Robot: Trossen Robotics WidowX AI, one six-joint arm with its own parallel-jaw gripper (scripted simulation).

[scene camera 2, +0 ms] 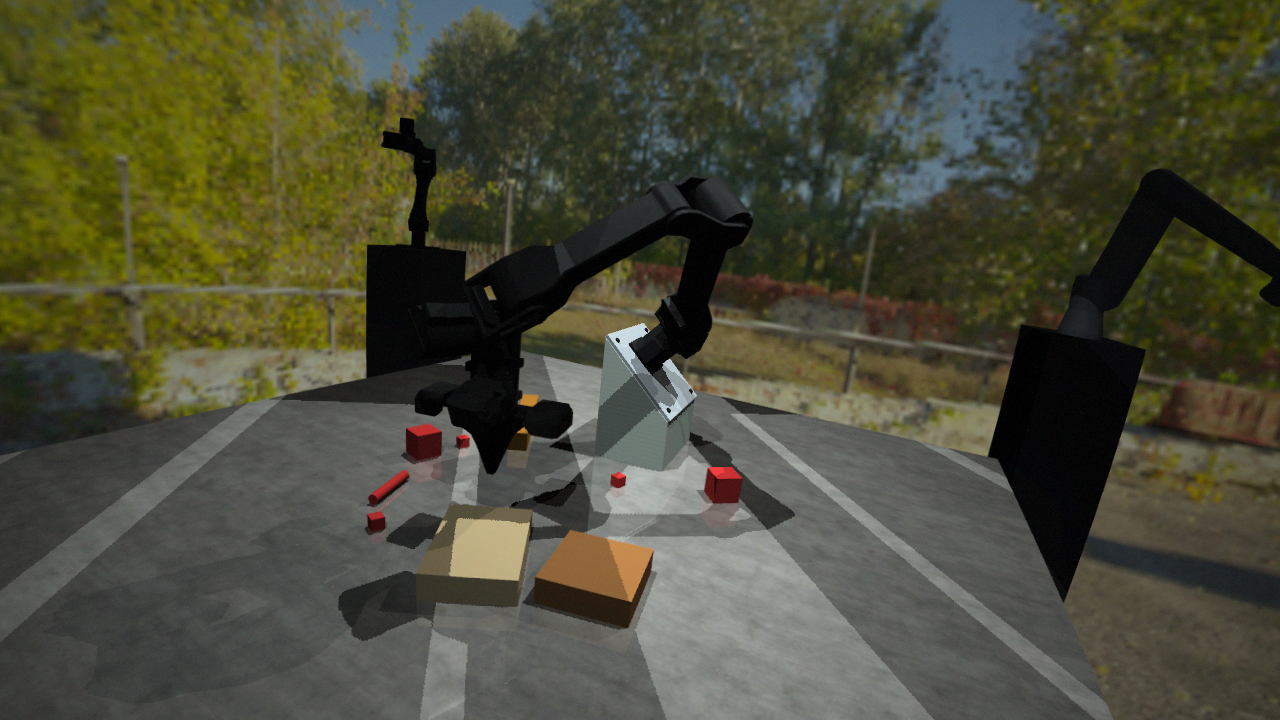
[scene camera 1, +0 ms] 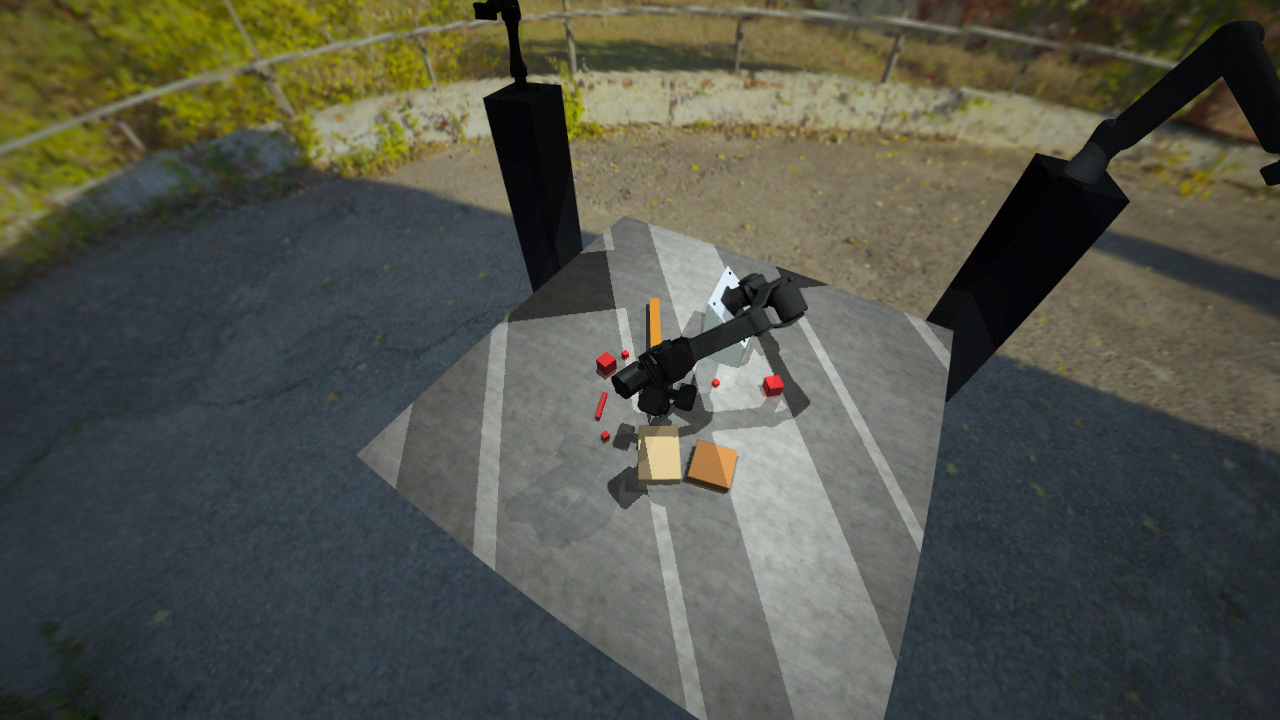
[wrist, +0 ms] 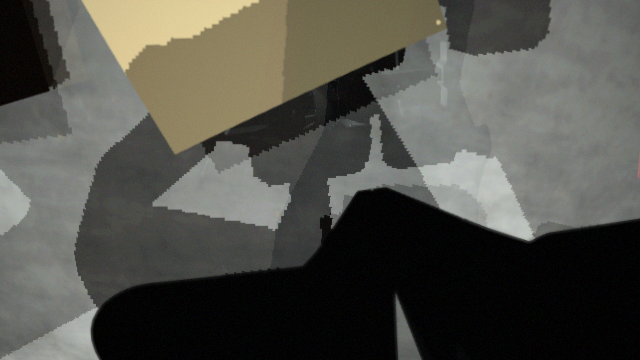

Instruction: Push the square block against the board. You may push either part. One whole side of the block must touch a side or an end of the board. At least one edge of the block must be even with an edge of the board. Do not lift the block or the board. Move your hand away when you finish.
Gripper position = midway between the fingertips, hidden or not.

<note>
The gripper point(scene camera 2: 491, 473) is shut and holds nothing. Further things: a tan board point(scene camera 2: 478, 555), a brown square block point(scene camera 2: 596, 577), a red cube point(scene camera 2: 422, 442) and a red cube point(scene camera 2: 722, 484).
The tan board shows as well in scene camera 1 point(scene camera 1: 659, 463) and in the wrist view point(wrist: 198, 75). The brown square block is seen too in scene camera 1 point(scene camera 1: 712, 466). The gripper is seen too in scene camera 1 point(scene camera 1: 655, 408) and in the wrist view point(wrist: 372, 204).
</note>
